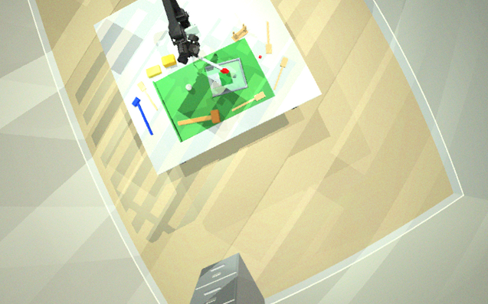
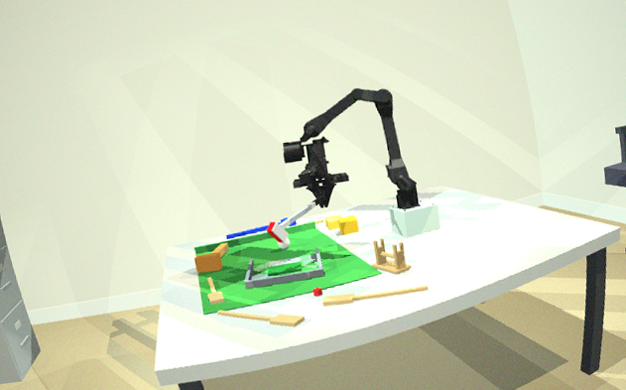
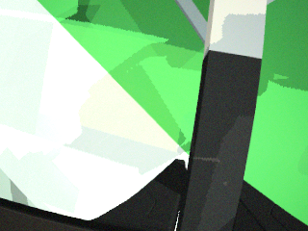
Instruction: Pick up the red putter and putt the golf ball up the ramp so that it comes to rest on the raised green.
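Now: gripper tip 9 cm short of the red putter, 8 cm to the right of it and 1 cm below it. The rest, counted from my gripper tip: small red piece 14 cm ahead, 42 cm to the left, 13 cm below; then white golf ball 14 cm ahead, 12 cm to the right, 11 cm below; then small wooden rack 8 cm behind, 36 cm to the left, 10 cm below.
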